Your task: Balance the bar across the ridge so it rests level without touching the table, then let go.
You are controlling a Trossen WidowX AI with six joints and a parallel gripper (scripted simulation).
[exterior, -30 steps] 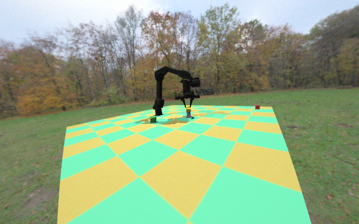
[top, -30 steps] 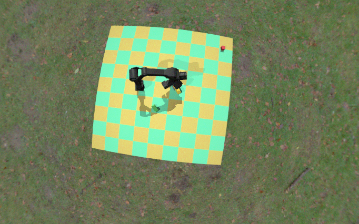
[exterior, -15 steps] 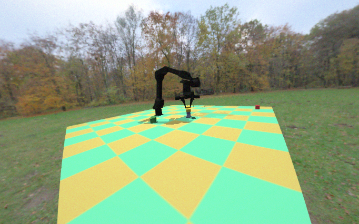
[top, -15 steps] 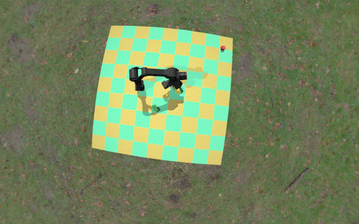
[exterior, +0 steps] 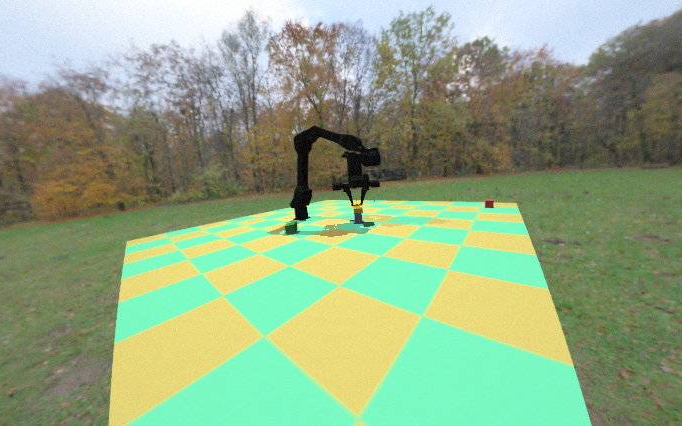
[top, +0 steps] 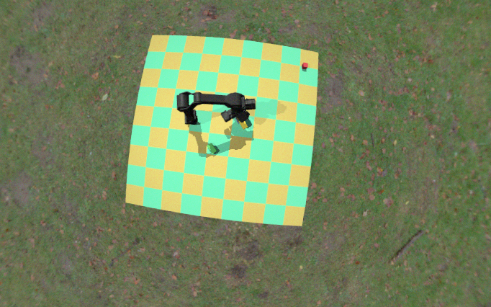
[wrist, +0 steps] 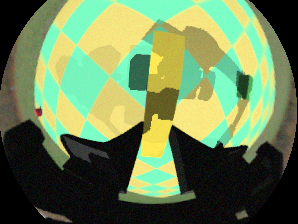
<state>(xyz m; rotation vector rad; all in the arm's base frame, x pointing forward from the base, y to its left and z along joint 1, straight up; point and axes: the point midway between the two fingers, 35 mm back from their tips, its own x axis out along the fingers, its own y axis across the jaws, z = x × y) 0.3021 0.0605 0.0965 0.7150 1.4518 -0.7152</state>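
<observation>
Now: gripper tip 2 cm short of the yellow bar and 2 cm to the left of it. Round my gripper tip: red cube: 44 cm ahead, 44 cm to the left, 5 cm below; green block: 14 cm behind, 24 cm to the right, 5 cm below.
</observation>
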